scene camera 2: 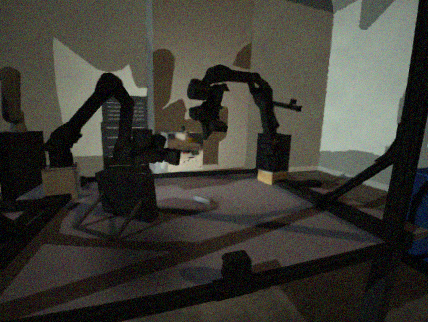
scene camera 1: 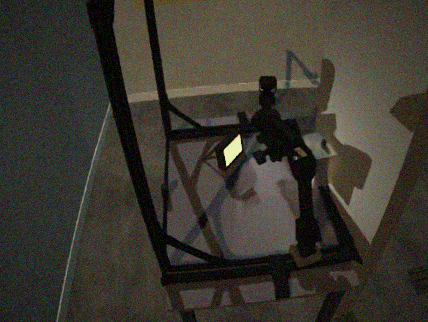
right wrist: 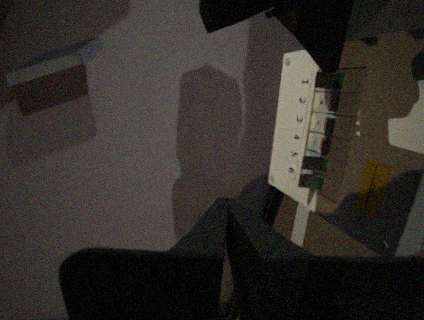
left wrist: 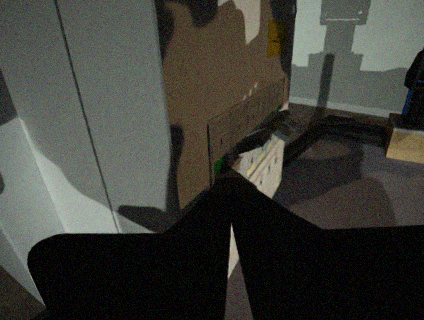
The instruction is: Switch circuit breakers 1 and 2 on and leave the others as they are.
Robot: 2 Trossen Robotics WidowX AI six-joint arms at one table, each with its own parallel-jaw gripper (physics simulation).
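Places are measured from the left arm's base along level axes (x ahead, y left, z up), in metres.
Pixels of known places: left gripper, fingertip midpoint: (scene camera 1: 298, 155) (right wrist: 330, 71) (left wrist: 229, 186); right gripper, fingertip midpoint: (scene camera 2: 205, 139) (scene camera 1: 280, 161) (right wrist: 225, 205); left arm's base, link origin: (scene camera 2: 61, 165); right arm's base, link origin: (scene camera 2: 272, 170) (scene camera 1: 306, 249) (left wrist: 423, 123).
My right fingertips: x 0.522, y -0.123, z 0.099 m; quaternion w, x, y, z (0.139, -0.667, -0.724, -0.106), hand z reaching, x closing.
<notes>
For each thing: its top centre in the pictures, then the offset to it from my right fingertips. "spot": a spot on its surface instead.
- Breaker 1, surface spot: (right wrist: 328, 80) spot: dx -0.085, dy +0.133, dz -0.077 m
- breaker 6, surface spot: (right wrist: 310, 180) spot: dx +0.019, dy +0.142, dz -0.077 m
- lit screen, surface spot: (scene camera 1: 233, 150) spot: dx -0.297, dy -0.130, dz -0.144 m
- small pale block, top centre: (right wrist: 44, 68) (scene camera 2: 202, 197) dx -0.062, dy -0.129, dz -0.193 m
The breaker panel (scene camera 1: 312, 142) (scene camera 2: 192, 161) (left wrist: 200, 115) (right wrist: 286, 115) stands at the table's far edge, partly in shadow. In the right wrist view its numbers 1 to 6 run from top to bottom. Breaker 1 (right wrist: 328, 80) shows green beside its lever, as do breaker 5 (right wrist: 315, 163) and breaker 6 (right wrist: 310, 180). Breakers 2, 3 and 4 show no clear green. My left gripper (scene camera 2: 176, 156) (left wrist: 229, 186) (right wrist: 330, 71) is shut and empty, its tip close to breaker 1; contact cannot be told. My right gripper (scene camera 2: 218, 131) (right wrist: 225, 205) is shut and empty, apart from the panel.
A lit screen (scene camera 1: 233, 150) stands on the table; its dark back (scene camera 2: 127, 192) shows in scene camera 2. A small pale block (scene camera 2: 201, 200) lies on the table. A small dark box (scene camera 2: 236, 265) sits at the near edge. Black frame bars (scene camera 2: 350, 217) border the table.
</notes>
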